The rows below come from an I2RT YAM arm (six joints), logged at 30 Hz.
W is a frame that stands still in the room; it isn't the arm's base.
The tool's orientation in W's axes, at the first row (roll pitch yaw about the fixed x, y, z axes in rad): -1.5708, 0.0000, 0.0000
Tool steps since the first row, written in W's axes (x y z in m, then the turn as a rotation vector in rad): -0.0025, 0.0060, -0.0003, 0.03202, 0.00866, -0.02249; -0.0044, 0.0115, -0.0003, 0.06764, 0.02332, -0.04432; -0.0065, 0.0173, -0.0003, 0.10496, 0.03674, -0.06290; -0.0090, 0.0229, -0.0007, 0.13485, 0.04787, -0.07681; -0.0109, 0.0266, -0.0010, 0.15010, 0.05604, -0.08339; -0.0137, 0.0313, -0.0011, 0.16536, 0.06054, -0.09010; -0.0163, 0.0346, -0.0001, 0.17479, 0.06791, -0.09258; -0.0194, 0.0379, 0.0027, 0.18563, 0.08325, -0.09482
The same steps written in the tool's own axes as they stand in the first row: -0.0025, 0.0003, 0.0060, 0.03202, 0.02249, 0.00866; -0.0044, 0.0003, 0.0115, 0.06764, 0.04432, 0.02332; -0.0065, 0.0003, 0.0173, 0.10496, 0.06290, 0.03674; -0.0090, 0.0007, 0.0229, 0.13485, 0.07681, 0.04787; -0.0109, 0.0010, 0.0266, 0.15010, 0.08339, 0.05604; -0.0137, 0.0011, 0.0313, 0.16536, 0.09010, 0.06054; -0.0163, 0.0001, 0.0346, 0.17479, 0.09258, 0.06791; -0.0194, -0.0027, 0.0379, 0.18563, 0.09482, 0.08325
